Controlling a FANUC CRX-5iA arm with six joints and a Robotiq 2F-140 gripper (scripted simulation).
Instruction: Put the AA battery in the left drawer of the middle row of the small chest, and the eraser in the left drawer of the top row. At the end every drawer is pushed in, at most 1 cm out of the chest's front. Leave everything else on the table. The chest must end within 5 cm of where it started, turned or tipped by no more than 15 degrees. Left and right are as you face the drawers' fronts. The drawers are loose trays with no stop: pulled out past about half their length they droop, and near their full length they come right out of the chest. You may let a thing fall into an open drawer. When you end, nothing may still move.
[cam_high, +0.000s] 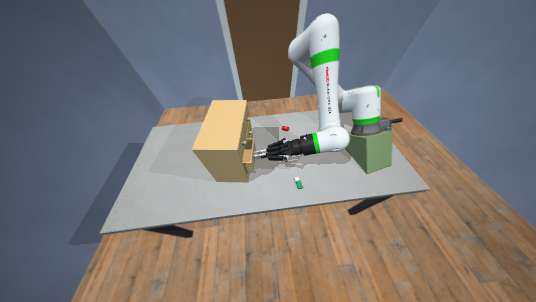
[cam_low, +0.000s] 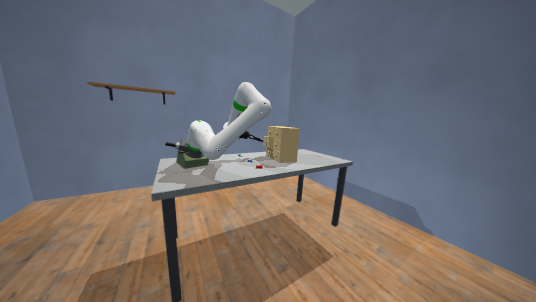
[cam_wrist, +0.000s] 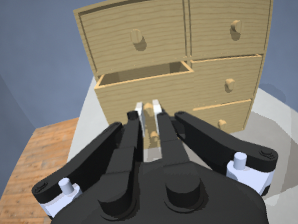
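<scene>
The blue AA battery lies 17 cm behind my hand, 15 cm below it and 14 cm to the right of it. Round my hand: red block 33 cm to the right, 15 cm below, 15 cm behind.
</scene>
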